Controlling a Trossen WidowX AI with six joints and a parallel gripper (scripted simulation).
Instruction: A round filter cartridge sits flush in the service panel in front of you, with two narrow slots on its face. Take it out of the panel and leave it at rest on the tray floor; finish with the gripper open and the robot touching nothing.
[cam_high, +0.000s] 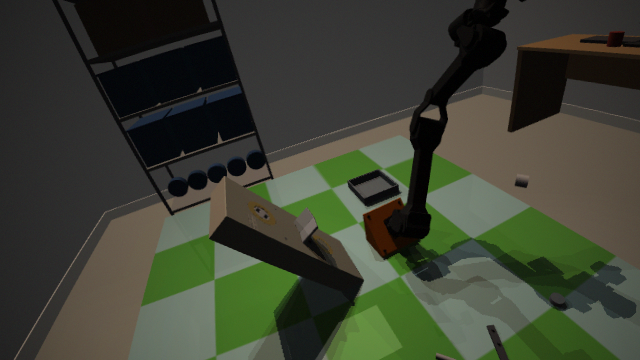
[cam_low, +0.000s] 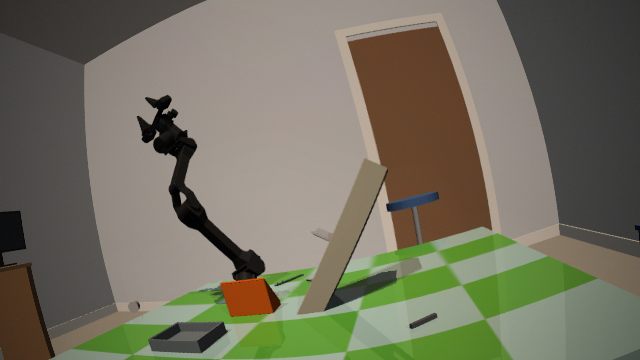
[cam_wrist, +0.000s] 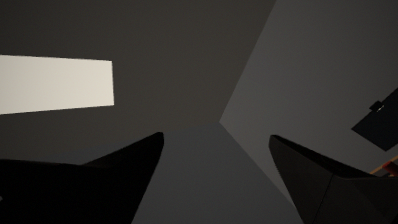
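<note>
Right now my gripper tip is 66 cm short of the round filter cartridge, 47 cm above it and 14 cm to the left of it. Also, from my gripper tip: dark tray: 72 cm below, 36 cm to the right, 19 cm ahead; grey bracket: 56 cm below, 56 cm ahead, 13 cm to the right; tan service panel: 62 cm ahead, 55 cm below, 13 cm to the right.
</note>
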